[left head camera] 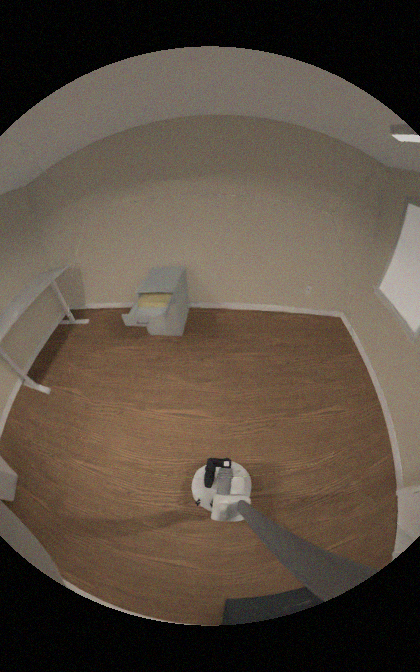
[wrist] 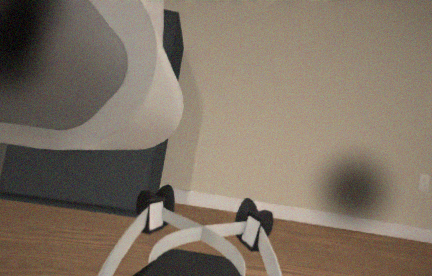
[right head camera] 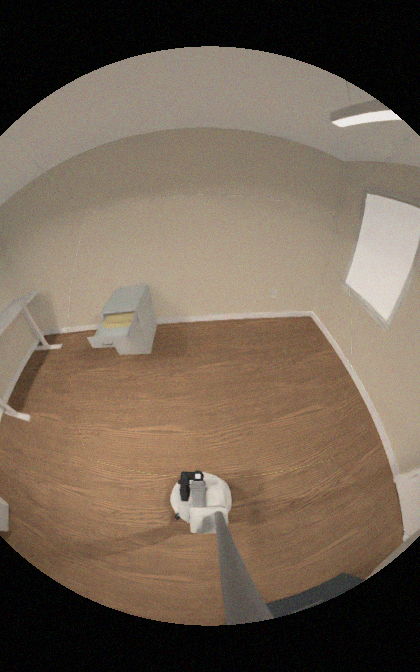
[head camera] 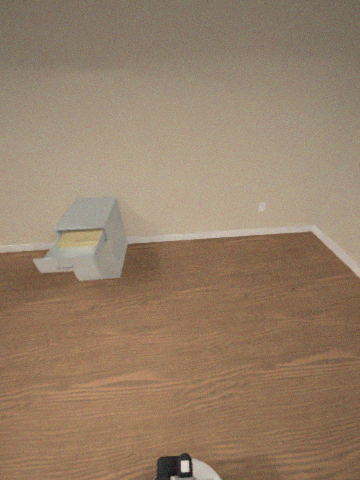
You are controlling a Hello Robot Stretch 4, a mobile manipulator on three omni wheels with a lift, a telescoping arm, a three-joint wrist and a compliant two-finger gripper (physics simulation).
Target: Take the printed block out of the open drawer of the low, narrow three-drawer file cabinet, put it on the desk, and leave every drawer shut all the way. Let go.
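Observation:
The low, narrow grey file cabinet [head camera: 111,250] [left head camera: 178,305] [right head camera: 144,325] stands against the far wall, left of the middle in the head views. Its top drawer [head camera: 90,267] [left head camera: 157,322] [right head camera: 125,342] is pulled out, with yellow folders [head camera: 80,238] [left head camera: 155,300] [right head camera: 118,320] inside. The printed block cannot be made out. The desk [left head camera: 31,299] [right head camera: 16,311] stands at the left edge of both side head views. My gripper [wrist: 205,207] is open and empty in the wrist view, its fingertips apart, far from the cabinet.
A dark cabinet [wrist: 80,177] stands behind my base in the wrist view; a dark piece of it shows at the bottom of the side head views. A window [left head camera: 402,270] [right head camera: 384,257] is on the right wall. Pale furniture [left head camera: 7,480] [right head camera: 3,515] shows at the lower left edge.

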